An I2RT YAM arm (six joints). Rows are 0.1 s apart.
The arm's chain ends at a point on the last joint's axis. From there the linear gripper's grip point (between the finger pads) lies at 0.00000 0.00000 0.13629 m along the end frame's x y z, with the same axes.
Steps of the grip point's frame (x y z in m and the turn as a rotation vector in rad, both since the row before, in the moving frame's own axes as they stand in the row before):
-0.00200, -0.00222, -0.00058, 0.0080, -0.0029, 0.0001
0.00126, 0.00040, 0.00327, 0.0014, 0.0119, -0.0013
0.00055, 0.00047, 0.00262, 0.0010, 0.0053, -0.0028
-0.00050, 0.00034, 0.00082, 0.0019, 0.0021, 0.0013
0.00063, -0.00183, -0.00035, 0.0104, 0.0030, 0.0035
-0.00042, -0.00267, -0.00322, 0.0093, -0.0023, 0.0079
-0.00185, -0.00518, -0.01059, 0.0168, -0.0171, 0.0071
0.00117, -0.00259, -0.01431, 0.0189, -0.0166, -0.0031
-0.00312, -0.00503, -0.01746, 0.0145, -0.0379, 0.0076
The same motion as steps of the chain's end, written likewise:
-0.00160, -0.00113, -0.00058, 0.0080, -0.0029, 0.0001
-0.00036, 0.00059, 0.00328, 0.0014, 0.0119, -0.0013
-0.00017, 0.00061, 0.00262, 0.0010, 0.0053, -0.0028
-0.00079, 0.00060, 0.00082, 0.0019, 0.0021, 0.0013
0.00022, -0.00041, -0.00034, 0.0104, 0.0030, 0.0035
-0.00011, -0.00140, -0.00321, 0.0093, -0.0023, 0.0079
0.00047, -0.00288, -0.01055, 0.0168, -0.0171, 0.0071
0.00344, -0.00002, -0.01427, 0.0189, -0.0166, -0.0031
0.00204, -0.00303, -0.01735, 0.0145, -0.0379, 0.0076

